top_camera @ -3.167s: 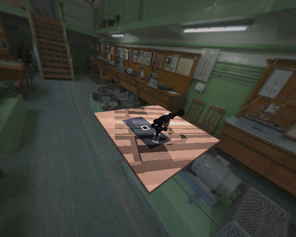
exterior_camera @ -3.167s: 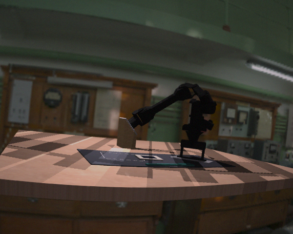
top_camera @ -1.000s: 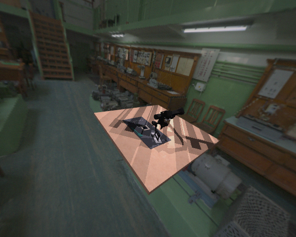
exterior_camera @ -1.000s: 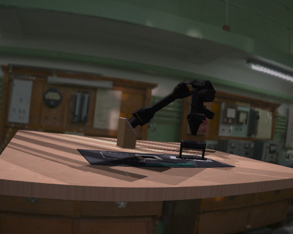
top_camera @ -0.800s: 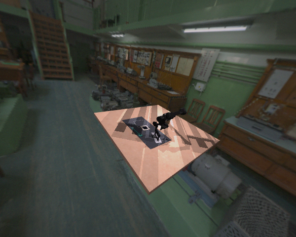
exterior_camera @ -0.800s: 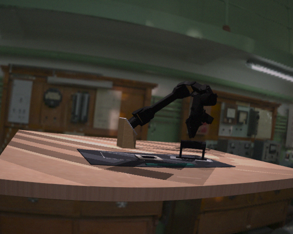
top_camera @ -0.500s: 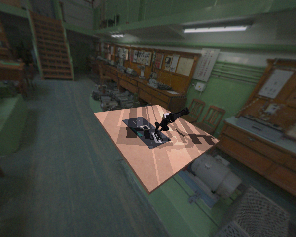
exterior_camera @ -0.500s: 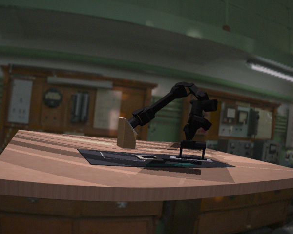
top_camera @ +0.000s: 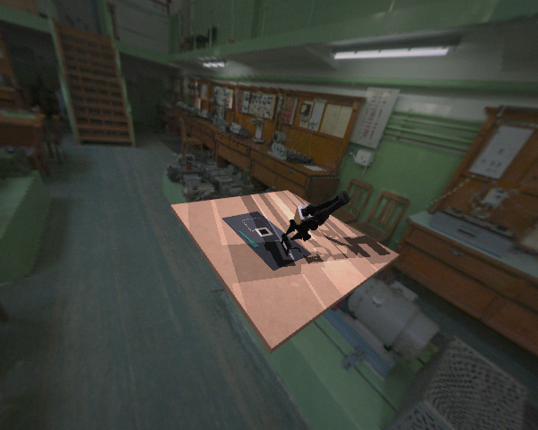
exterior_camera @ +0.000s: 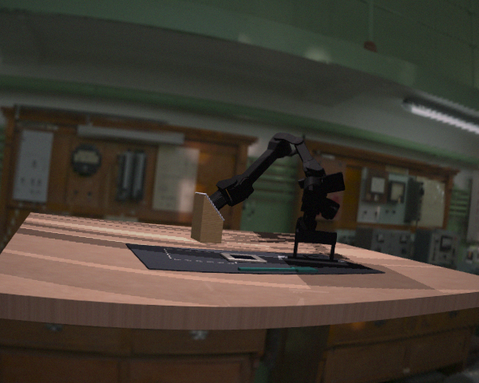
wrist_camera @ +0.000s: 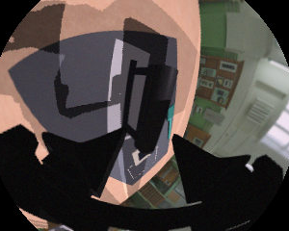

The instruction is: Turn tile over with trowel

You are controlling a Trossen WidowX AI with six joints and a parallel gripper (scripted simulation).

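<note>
My gripper tip is 50 mm short of the dark mat, 190 mm to the left of it and 100 mm above it. The rest, counted from my gripper tip: tile 30 mm ahead, 210 mm to the right, 80 mm below; then teal trowel 180 mm ahead, 160 mm to the right, 80 mm below.
</note>
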